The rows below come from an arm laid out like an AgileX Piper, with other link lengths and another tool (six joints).
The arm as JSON. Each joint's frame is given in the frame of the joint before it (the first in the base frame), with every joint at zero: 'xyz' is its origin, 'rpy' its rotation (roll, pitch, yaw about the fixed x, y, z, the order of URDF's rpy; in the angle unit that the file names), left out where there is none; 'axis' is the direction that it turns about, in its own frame. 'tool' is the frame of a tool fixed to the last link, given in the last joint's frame.
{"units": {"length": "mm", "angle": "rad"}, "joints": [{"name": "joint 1", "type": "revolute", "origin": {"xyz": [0.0, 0.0, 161.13], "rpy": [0.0, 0.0, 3.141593]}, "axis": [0.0, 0.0, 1.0]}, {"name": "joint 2", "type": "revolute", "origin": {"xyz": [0.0, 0.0, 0.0], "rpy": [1.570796, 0.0, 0.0]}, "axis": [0.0, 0.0, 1.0]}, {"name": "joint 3", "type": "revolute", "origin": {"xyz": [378.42, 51.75, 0.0], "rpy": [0.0, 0.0, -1.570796]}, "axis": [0.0, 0.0, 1.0]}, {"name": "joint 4", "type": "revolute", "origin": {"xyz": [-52.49, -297.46, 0.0], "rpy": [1.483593, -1.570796, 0.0]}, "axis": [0.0, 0.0, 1.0]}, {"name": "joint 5", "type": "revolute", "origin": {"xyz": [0.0, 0.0, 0.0], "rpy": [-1.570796, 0.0, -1.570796]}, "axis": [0.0, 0.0, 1.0]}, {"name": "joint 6", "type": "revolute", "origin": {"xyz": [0.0, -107.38, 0.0], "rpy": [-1.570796, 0.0, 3.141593]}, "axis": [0.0, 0.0, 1.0]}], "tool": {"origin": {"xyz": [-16.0, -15.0, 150.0], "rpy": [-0.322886, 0.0, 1.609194]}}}
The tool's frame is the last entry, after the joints.
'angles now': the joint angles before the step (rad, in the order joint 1, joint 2, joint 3, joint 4, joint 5, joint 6). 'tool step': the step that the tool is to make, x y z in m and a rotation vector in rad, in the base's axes. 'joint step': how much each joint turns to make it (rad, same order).
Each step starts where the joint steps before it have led.
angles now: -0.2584 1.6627 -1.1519 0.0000 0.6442 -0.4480
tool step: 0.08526 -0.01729 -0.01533 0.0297 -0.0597 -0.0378
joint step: -0.0021 0.2038 -0.2171 0.0351 -0.0370 0.0242
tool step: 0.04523 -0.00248 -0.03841 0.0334 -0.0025 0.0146
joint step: 0.0000 0.1492 -0.1118 0.0670 -0.0293 -0.0521
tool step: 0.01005 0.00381 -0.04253 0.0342 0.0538 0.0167
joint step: 0.0000 0.0953 -0.0416 0.0437 0.0100 -0.0410
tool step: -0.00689 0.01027 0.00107 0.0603 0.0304 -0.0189
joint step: -0.0039 -0.0022 -0.0093 0.0527 0.0575 -0.0015
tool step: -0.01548 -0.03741 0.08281 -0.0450 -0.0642 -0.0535
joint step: -0.0578 -0.1262 -0.0435 -0.0509 0.0928 0.0345
